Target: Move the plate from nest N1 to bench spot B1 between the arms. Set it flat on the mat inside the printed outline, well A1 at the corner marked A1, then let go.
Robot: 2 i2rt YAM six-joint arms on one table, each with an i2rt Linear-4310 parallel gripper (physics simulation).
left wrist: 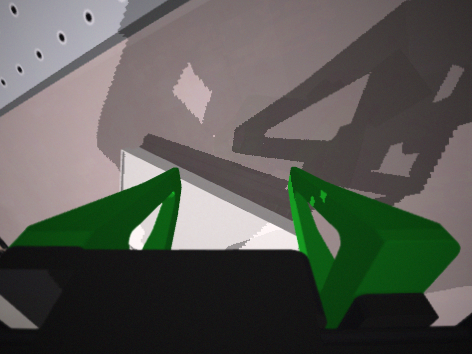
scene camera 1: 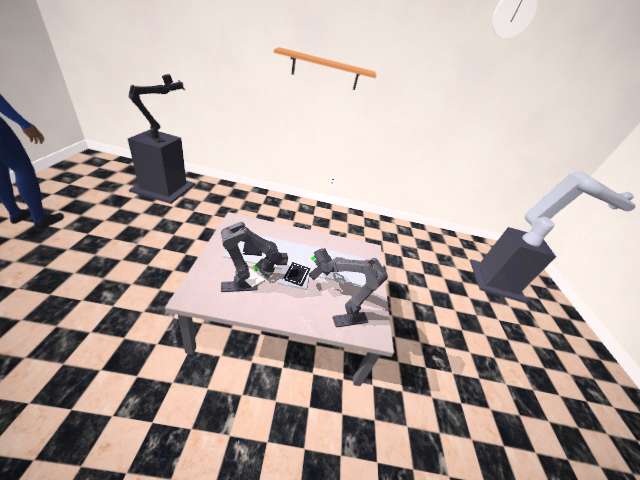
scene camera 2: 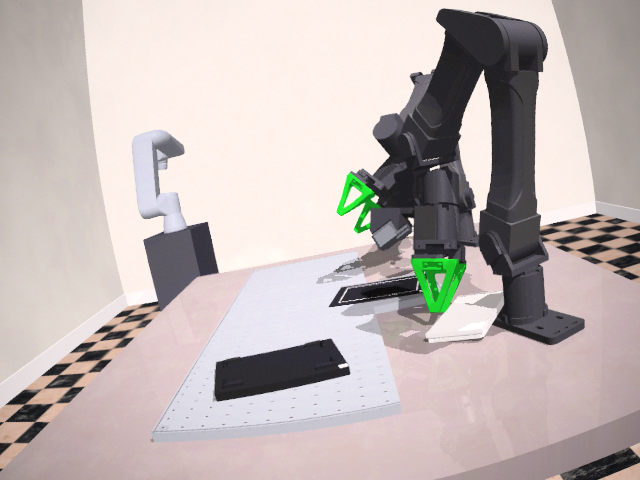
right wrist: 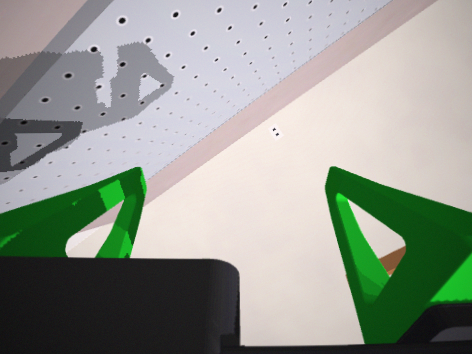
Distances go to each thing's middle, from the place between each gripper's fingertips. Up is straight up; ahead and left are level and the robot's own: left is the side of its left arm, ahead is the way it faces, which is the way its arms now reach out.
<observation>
Now: right hand 130 mm to the right of the black mat with white outline (scene camera 2: 404, 286), 110 mm above it and 50 mm past it. Round my right hand: white well plate (scene camera 2: 470, 316): 370 mm to the left, 180 mm behind, 110 mm below; then black rectangular block (scene camera 2: 287, 368): 460 mm to the left, 110 mm below, 70 mm ahead.
Right now the white well plate is 40 mm behind my left hand and 40 mm to the left of it. Also, from my left hand: black mat with white outline: 90 mm ahead, 200 mm to the right; then black rectangular block: 210 mm ahead, 140 mm to the left.
</observation>
